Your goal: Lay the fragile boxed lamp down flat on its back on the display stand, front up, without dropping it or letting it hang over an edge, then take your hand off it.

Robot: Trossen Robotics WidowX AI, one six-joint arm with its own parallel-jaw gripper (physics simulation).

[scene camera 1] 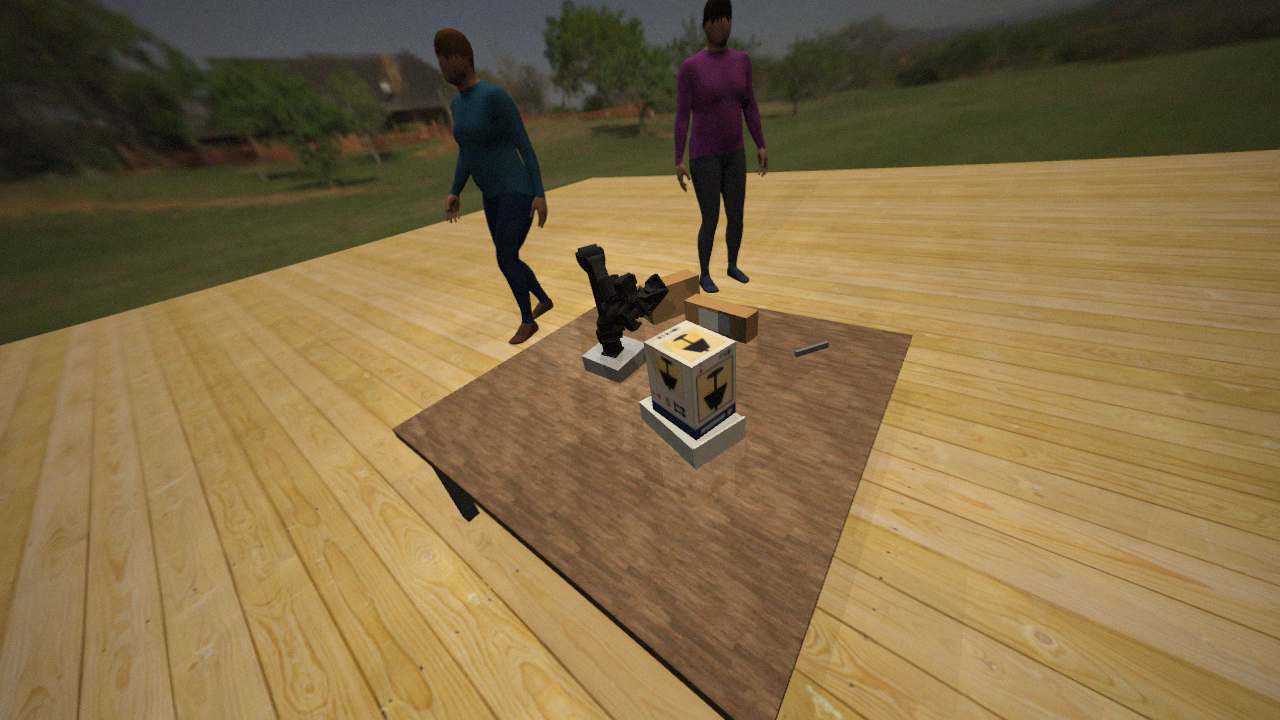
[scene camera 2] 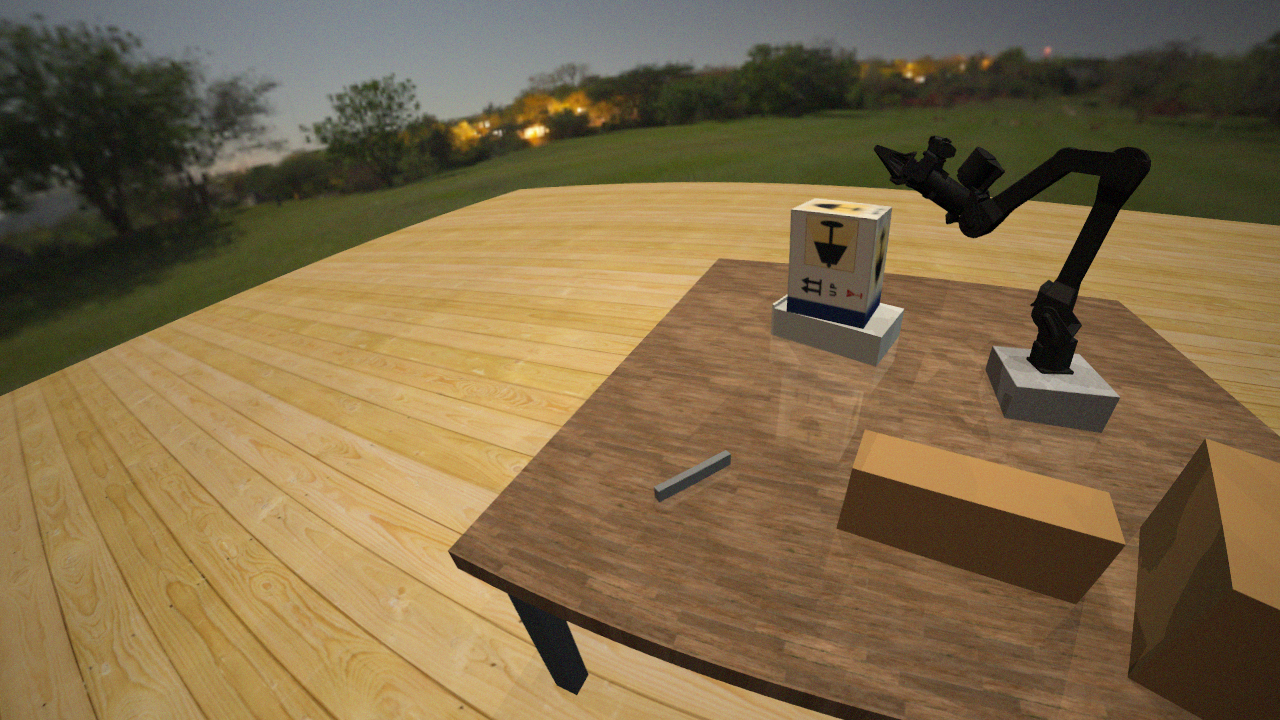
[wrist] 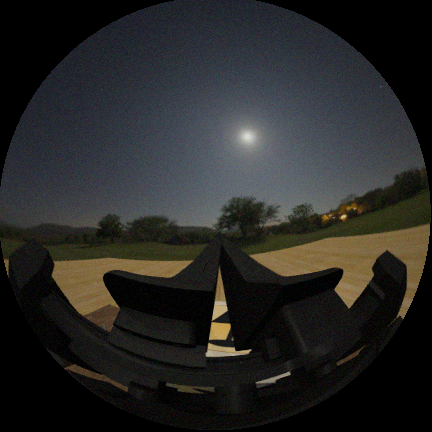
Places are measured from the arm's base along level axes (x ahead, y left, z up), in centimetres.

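Pixels of known places: gripper, fingertip midpoint: (scene camera 1: pixel 667 290) (scene camera 2: pixel 875 146) (wrist: pixel 218 242); arm's base, origin of the base link: (scene camera 1: pixel 612 351) (scene camera 2: pixel 1049 366).
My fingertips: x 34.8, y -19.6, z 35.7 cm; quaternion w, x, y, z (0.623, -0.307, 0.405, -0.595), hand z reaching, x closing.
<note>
Ahead of a thing's pixels: the offset from my fingertips to its top centre. Level surfaces: height alone.
The boxed lamp (scene camera 1: pixel 715 394) (scene camera 2: pixel 832 259) is a white carton with yellow lamp pictures and a dark blue band along its bottom. It stands upright, taller than wide, on the white display stand (scene camera 1: pixel 716 445) (scene camera 2: pixel 827 335). Its base appears within the stand's edges. The side marks in scene camera 2 lie sideways, and a lamp picture shows on the top face. My gripper (scene camera 1: pixel 663 283) (scene camera 2: pixel 878 148) (wrist: pixel 218 242) is shut and empty, raised higher than the carton's top on the arm's side, apart from it. Part of the carton shows behind the fingers in the wrist view.
A grey bar @(dx +29.3, dy +49.4, dz -40.0 cm) (scene camera 1: pixel 811 349) (scene camera 2: pixel 692 475) lies on the brown table @(dz -42.2 cm) (scene camera 1: pixel 581 465) (scene camera 2: pixel 608 537). A low brown block @(dx -6.5, dy +56.6, dz -31.2 cm) (scene camera 1: pixel 735 324) (scene camera 2: pixel 980 519) and a taller brown block @(dx -32.4, dy +65.7, dz -26.2 cm) (scene camera 1: pixel 675 291) (scene camera 2: pixel 1190 573) stand near the arm's base (scene camera 1: pixel 614 360) (scene camera 2: pixel 1056 402). Two people stand beyond the table.
</note>
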